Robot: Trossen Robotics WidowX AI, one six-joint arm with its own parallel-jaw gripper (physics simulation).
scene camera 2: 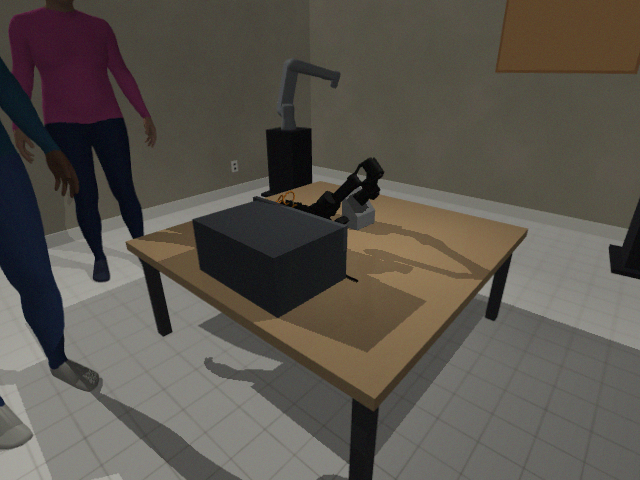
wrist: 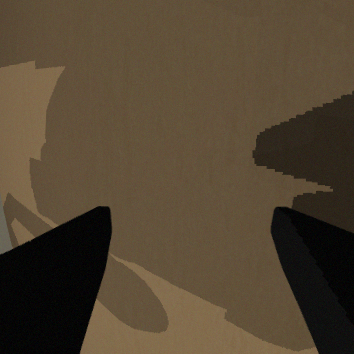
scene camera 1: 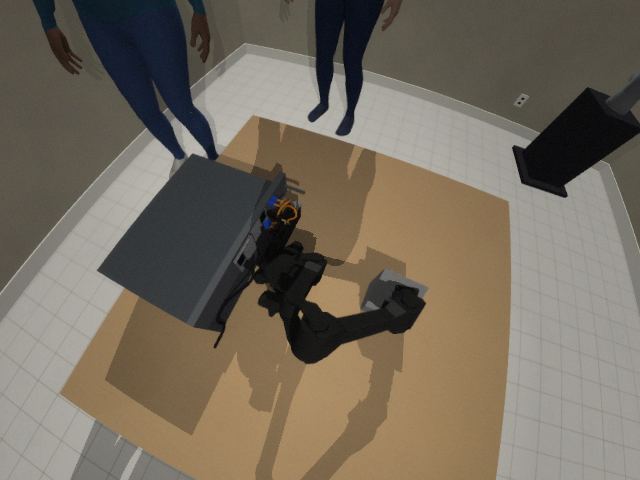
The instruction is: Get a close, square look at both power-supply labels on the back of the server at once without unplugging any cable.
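Observation:
The dark grey server box sits on the table, its back facing the arm. Orange cables and blue plugs show at one end of the back. A light grey panel with a dark socket is farther along, and a black cable trails past the near corner. Neither power-supply label can be made out. My gripper is open and empty, with shadowed table between its fingertips. The arm's wrist is close beside the server's back; contact cannot be judged.
My arm's base stands on a light grey block on the wooden table. Two people stand beyond the table's edges. A grey arm stands on a black pedestal away from the table.

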